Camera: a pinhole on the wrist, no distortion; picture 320 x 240 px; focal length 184.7 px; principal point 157.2 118.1 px. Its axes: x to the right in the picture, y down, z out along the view. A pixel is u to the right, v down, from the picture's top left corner.
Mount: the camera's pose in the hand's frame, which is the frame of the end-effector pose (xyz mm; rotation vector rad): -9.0 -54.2 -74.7 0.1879 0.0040 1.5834
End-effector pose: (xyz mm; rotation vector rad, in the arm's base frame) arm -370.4 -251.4 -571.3 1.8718 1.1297 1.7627
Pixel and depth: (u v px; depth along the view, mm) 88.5 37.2 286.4
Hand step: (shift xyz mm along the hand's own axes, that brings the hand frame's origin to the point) 151.5 -190.0 180.0
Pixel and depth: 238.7 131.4 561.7
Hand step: 17.2 126.2 512.9
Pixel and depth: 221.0 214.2 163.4
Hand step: -73.9 -19.0 103.2
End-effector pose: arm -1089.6 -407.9 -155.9 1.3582 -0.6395 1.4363
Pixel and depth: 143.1 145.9 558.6
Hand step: -23.7 -162.9 481.1
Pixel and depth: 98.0 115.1 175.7
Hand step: 15.9 -130.3 91.6
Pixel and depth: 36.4 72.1 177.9
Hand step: 57.8 -189.2 81.7
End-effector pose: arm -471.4 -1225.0 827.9 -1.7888 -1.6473 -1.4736
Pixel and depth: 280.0 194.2 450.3
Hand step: -140.9 186.8 426.6
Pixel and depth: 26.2 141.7 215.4
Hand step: -8.5 -231.4 123.0
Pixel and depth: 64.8 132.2 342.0
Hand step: 8.5 -264.1 245.5
